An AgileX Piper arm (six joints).
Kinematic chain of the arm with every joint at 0, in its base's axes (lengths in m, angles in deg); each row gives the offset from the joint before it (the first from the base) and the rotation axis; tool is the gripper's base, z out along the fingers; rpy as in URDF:
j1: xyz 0 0 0.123 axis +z
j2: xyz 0 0 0 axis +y
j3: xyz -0.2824 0 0.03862 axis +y
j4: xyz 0.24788 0 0.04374 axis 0.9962 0 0.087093
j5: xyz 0 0 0 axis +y
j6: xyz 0.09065 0 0.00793 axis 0.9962 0 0.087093
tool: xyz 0 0 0 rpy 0 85 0
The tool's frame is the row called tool.
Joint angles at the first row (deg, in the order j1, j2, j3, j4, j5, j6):
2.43 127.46 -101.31 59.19 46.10 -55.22
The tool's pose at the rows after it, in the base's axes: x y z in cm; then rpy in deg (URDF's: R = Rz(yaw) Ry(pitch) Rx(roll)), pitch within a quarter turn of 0, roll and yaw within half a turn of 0:
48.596 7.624 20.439 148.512 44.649 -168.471
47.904 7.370 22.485 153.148 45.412 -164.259
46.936 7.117 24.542 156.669 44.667 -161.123
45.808 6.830 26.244 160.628 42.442 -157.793
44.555 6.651 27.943 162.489 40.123 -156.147
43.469 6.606 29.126 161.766 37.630 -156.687
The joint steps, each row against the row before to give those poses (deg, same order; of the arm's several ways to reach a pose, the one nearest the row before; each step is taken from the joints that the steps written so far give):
0.00 -0.76 0.00 -1.85 0.38 0.00
0.00 -2.91 0.00 -4.43 0.78 1.80
0.00 -3.06 0.00 -4.89 1.92 3.33
0.11 -2.85 0.00 -5.99 2.68 4.00
0.12 -2.78 0.00 -4.31 3.38 3.64
0.08 -1.99 0.00 -2.19 3.50 3.42

